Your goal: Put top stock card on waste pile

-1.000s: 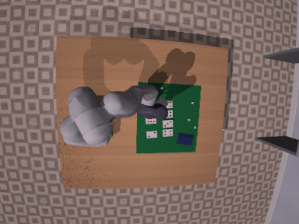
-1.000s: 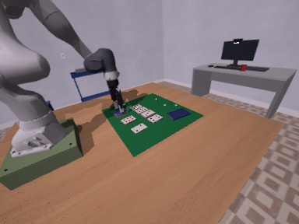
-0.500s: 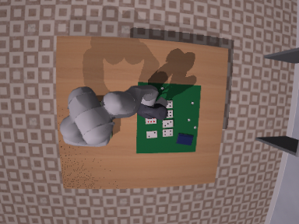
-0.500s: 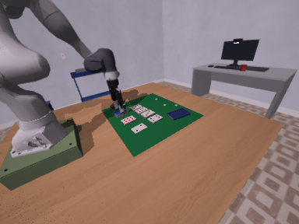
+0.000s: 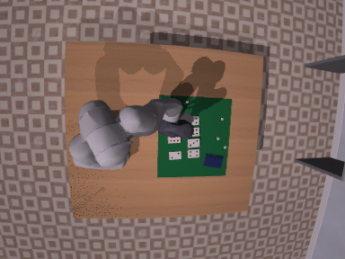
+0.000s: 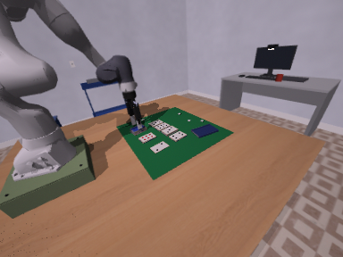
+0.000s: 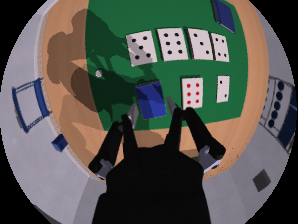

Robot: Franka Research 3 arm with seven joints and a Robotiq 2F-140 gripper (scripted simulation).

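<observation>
My gripper is now 4 cm above the blue-backed card. Round my hand: green mat 18 cm ahead, 10 cm to the right, 8 cm below.
</observation>
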